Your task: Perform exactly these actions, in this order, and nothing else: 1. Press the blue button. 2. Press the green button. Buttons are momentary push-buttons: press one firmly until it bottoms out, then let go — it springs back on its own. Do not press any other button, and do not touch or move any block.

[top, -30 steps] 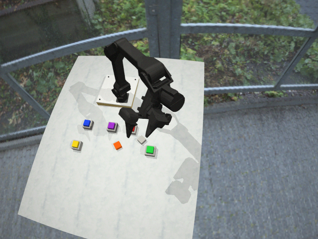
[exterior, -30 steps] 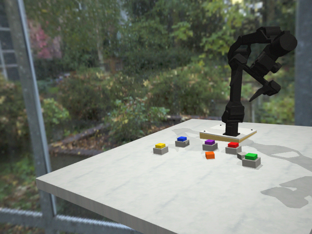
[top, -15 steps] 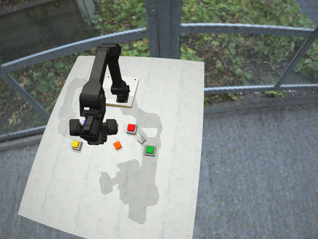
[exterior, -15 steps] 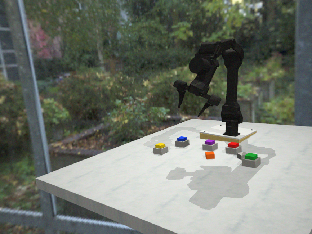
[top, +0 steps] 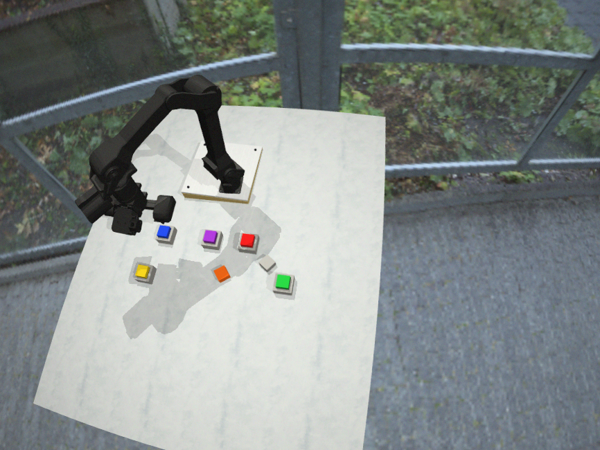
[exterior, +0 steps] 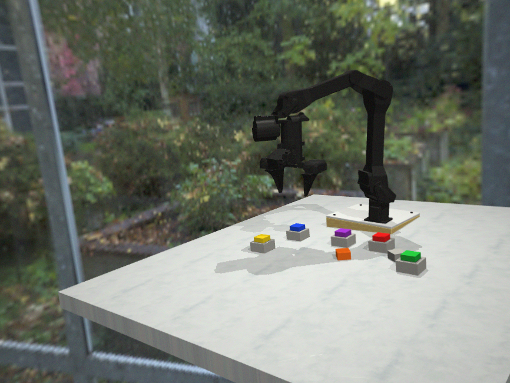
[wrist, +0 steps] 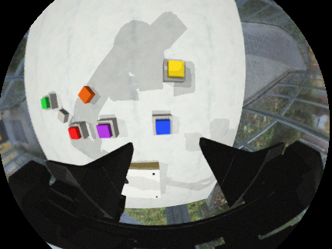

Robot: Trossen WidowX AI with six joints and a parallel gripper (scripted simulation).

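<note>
Right now the blue button is 2 cm behind my gripper tip and 10 cm below it. From my gripper tip the other things lie so: yellow button: 11 cm ahead, 4 cm to the right, 10 cm below; orange block: 9 cm ahead, 18 cm to the left, 12 cm below; purple button: 1 cm behind, 14 cm to the left, 10 cm below.
</note>
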